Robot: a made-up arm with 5 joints. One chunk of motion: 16 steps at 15 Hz.
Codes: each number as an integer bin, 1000 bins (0 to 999) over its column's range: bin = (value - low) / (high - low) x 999, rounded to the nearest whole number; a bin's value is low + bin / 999 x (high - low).
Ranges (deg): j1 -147.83..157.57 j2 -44.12..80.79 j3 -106..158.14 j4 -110.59..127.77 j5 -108.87..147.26
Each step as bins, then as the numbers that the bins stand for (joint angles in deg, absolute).
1 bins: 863 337 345 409 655
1 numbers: 115.99 -1.98 -14.78 -13.00 59.06
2 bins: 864 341 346 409 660
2 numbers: 116.30 -1.48 -14.52 -13.00 60.35
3 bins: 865 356 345 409 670
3 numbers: 116.61 0.39 -14.78 -13.00 62.91
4 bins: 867 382 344 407 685
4 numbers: 117.22 3.64 -15.04 -13.48 66.75
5 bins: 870 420 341 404 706
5 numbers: 118.13 8.39 -15.84 -14.20 72.14
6 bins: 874 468 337 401 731
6 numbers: 119.36 14.40 -16.90 -14.91 78.55
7 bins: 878 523 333 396 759
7 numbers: 120.58 21.27 -17.95 -16.10 85.73
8 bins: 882 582 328 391 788
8 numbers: 121.80 28.65 -19.28 -17.30 93.16
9 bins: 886 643 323 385 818
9 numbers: 123.03 36.28 -20.60 -18.73 100.85
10 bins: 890 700 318 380 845
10 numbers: 124.25 43.40 -21.92 -19.92 107.78
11 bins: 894 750 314 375 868
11 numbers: 125.47 49.66 -22.98 -21.12 113.67
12 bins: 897 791 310 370 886
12 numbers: 126.39 54.78 -24.03 -22.31 118.29
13 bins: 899 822 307 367 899
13 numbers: 127.00 58.66 -24.83 -23.02 121.62
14 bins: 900 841 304 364 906
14 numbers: 127.31 61.03 -25.62 -23.74 123.42
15 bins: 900 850 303 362 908
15 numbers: 127.31 62.16 -25.89 -24.22 123.93
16 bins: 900 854 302 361 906
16 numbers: 127.31 62.66 -26.15 -24.46 123.42
